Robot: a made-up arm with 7 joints.
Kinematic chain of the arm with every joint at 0, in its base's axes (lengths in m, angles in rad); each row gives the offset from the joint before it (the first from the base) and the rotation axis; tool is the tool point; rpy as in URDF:
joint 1: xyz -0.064 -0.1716 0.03 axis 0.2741 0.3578 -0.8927
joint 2: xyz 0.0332 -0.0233 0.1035 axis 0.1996 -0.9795 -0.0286
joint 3: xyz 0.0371 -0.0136 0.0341 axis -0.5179 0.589 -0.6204
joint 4: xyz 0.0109 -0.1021 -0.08 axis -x
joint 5: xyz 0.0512 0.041 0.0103 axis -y
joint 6: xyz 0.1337 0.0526 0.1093 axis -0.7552 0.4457 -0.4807
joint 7: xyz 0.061 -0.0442 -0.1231 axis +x
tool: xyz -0.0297 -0.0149 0.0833 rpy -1.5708 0 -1.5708
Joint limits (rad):
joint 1: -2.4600..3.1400
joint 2: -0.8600..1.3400
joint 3: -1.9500..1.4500
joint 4: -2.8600..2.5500
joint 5: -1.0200..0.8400
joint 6: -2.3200..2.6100
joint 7: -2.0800..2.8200
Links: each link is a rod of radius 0.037 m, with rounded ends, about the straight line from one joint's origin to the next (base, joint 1, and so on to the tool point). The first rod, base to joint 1, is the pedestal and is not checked.
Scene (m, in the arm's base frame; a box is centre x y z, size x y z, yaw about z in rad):
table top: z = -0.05
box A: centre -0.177 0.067 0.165 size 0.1 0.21 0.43 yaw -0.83
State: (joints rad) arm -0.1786 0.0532 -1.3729 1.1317 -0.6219 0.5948 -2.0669
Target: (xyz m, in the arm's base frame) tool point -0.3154 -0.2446 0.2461
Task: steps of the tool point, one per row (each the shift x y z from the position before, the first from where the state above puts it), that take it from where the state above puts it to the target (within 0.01 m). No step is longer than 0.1 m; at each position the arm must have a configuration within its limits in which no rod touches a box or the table.
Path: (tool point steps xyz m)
1: -0.0463 -0.0263 0.0640
2: -0.0616 -0.0402 0.0536
3: -0.0778 -0.0477 0.0305
4: -0.0881 -0.0434 -0.0012
5: -0.0865 -0.0270 -0.0330
6: -0.0334 0.0281 -0.0436
7: -0.0347 0.0079 -0.0339
8: -0.0446 -0.0186 -0.0341
9: -0.0220 -0.0101 0.0186
10: -0.0197 -0.0076 0.0152
11: -0.0175 -0.0072 0.0114
12: -0.0150 -0.0095 0.0079

